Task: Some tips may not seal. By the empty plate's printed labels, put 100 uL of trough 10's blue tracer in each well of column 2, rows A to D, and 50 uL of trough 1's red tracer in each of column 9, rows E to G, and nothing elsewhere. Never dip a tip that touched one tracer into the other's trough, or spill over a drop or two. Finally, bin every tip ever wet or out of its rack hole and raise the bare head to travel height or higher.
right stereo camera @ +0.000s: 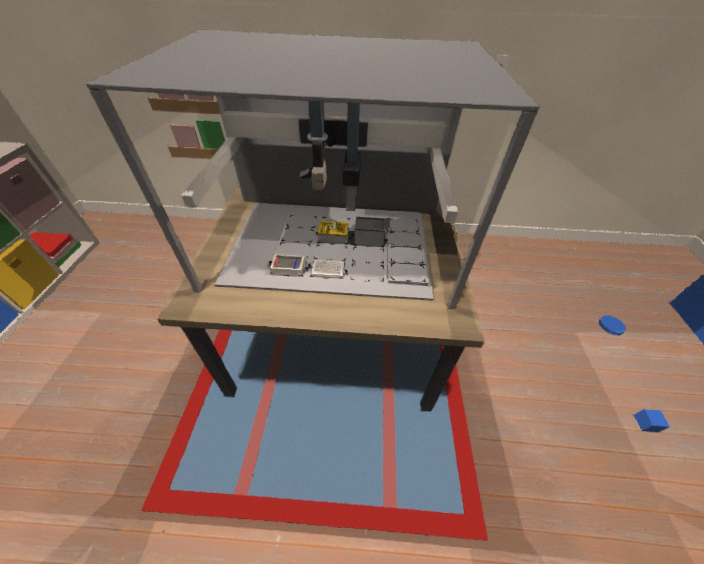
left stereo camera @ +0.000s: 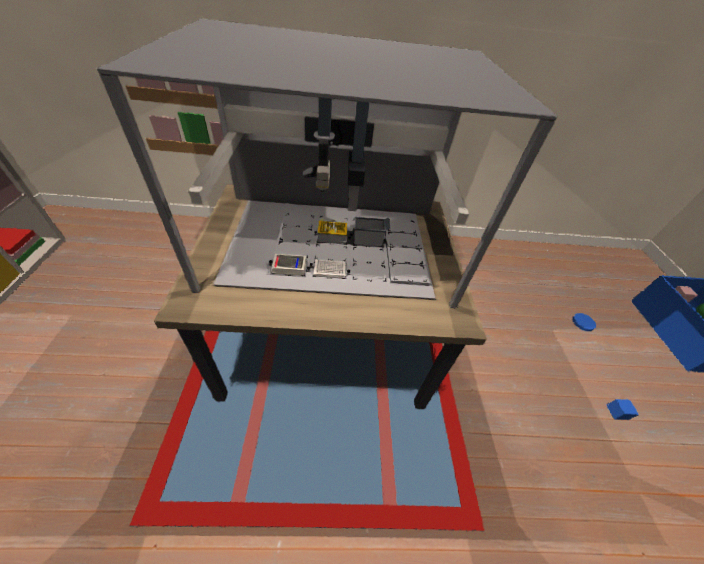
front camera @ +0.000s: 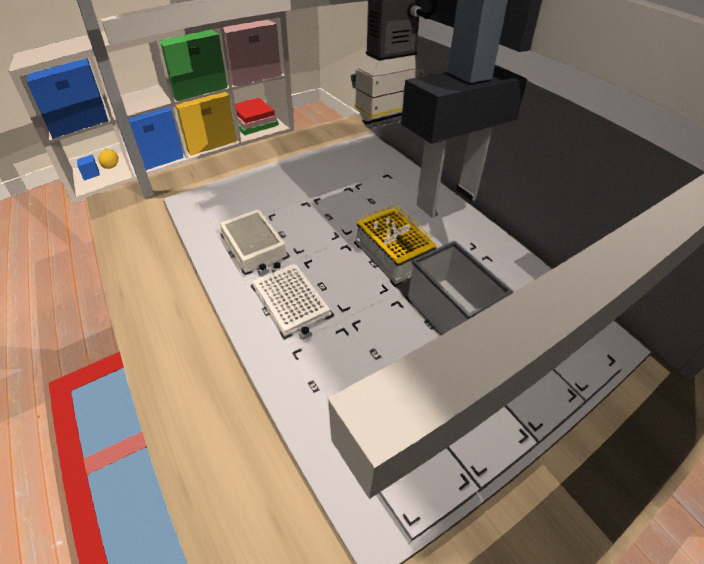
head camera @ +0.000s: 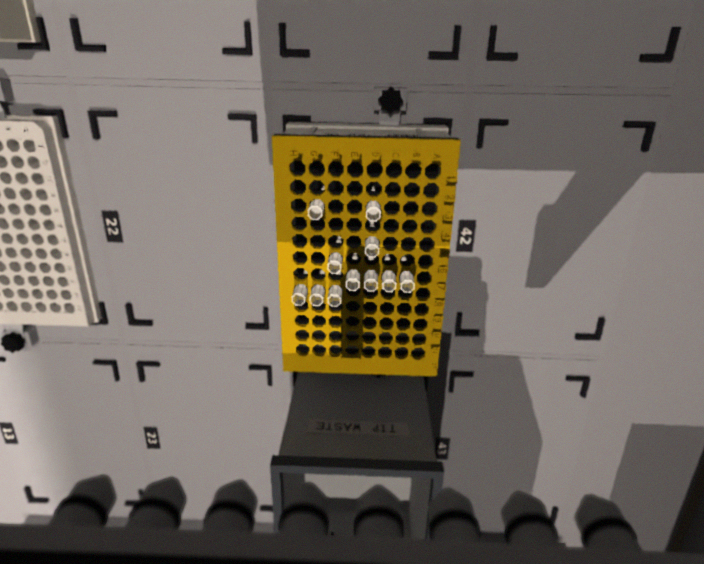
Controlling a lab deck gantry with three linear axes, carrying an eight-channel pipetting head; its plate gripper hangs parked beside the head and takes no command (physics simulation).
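Observation:
The yellow tip rack [front camera: 401, 259] [head camera: 399, 367] holds several clear tips standing in scattered holes; its other holes look empty. The pipetting head [front camera: 381, 88] [left stereo camera: 322, 175] [right stereo camera: 318, 176] is high, and its nozzles [head camera: 378, 519] are bare in the head view, over the tip waste bin's far part. The trough block [front camera: 252, 235] shows a red strip [left stereo camera: 277, 262] [right stereo camera: 276, 262] at its left and a blue strip [left stereo camera: 297, 263] [right stereo camera: 295, 263] at its right. The white plate [front camera: 308, 324] [head camera: 74, 258] lies beside it; no colour is discernible in its wells. My parked gripper [front camera: 451, 205] hangs with fingers apart, empty.
The dark tip waste bin [front camera: 426, 293] [head camera: 358, 405] [left stereo camera: 369, 237] [right stereo camera: 369, 237] stands directly beside the rack. Black clamp knobs [front camera: 304, 333] [head camera: 390, 101] stand by the labware. A pale gantry beam [front camera: 517, 287] crosses the front view's right foreground.

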